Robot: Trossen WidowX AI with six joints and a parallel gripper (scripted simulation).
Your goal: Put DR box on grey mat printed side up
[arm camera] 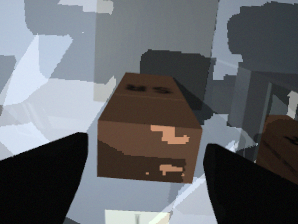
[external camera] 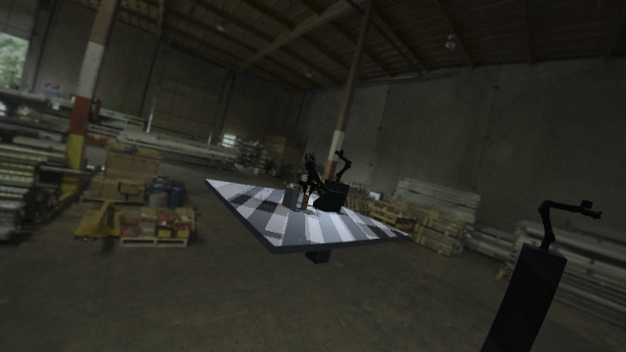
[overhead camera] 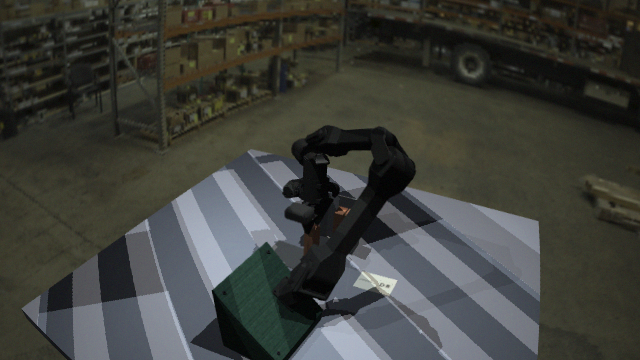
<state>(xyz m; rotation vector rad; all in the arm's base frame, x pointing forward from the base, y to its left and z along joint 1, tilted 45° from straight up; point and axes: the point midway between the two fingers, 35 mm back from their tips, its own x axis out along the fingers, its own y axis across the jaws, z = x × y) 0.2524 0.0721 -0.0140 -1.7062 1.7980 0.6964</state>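
Now: gripper tip 12 cm above the grey mat and 6 cm to the right of it. The rest, counted from my gripper tip: white card (20 cm to the right, 12 cm below).
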